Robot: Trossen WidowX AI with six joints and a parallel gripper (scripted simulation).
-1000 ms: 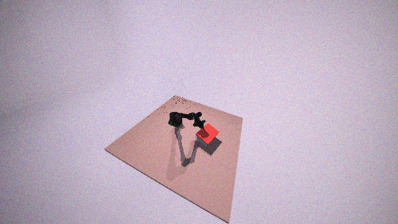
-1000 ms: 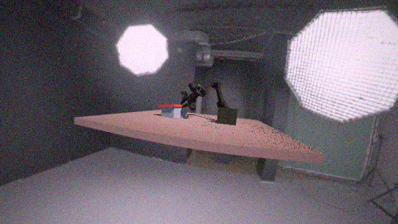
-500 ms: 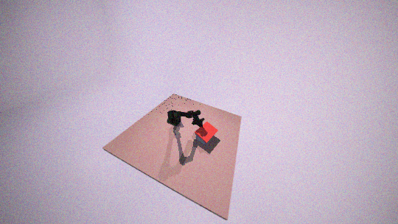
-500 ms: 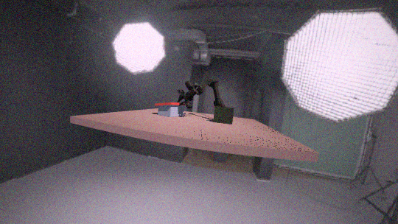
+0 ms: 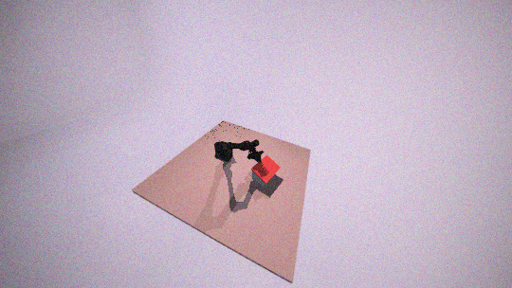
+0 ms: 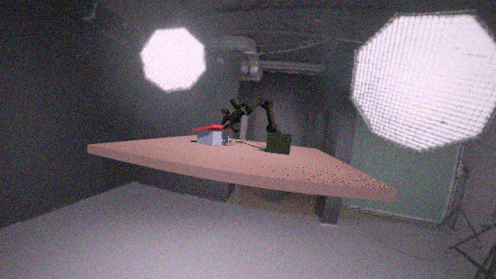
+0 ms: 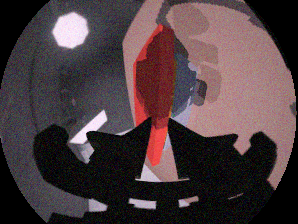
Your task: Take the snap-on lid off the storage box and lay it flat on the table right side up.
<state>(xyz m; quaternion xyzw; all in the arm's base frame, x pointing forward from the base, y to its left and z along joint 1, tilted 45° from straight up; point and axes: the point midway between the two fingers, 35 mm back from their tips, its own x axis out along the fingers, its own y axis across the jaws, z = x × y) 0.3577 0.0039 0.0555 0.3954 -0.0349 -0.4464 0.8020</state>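
Now: gripper tip 7 cm short of the red lid, 3 cm to the left of it and 2 cm above it. The rest, counted from my gripper tip: grey storage box 6 cm ahead, 3 cm to the right, 8 cm below.
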